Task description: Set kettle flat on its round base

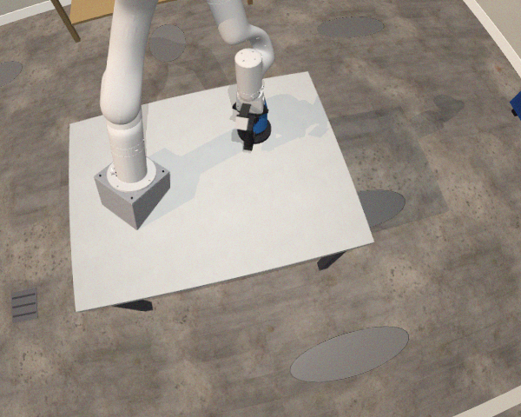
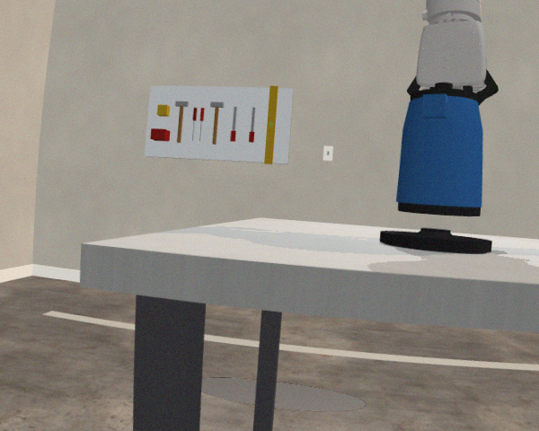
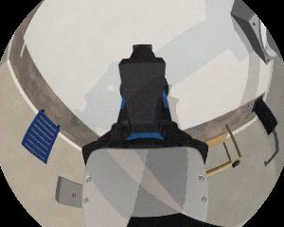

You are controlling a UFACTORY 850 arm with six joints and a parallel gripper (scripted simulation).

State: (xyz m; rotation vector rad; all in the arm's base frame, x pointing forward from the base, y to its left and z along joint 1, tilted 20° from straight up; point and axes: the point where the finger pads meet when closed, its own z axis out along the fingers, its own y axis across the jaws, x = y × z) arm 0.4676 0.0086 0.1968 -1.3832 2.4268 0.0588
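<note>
Now: the blue kettle 50 mm below my hand, 30 mm to the left of it and 10 mm ahead of it. Round my hand: black round base 170 mm below, 60 mm to the left, 30 mm ahead.
</note>
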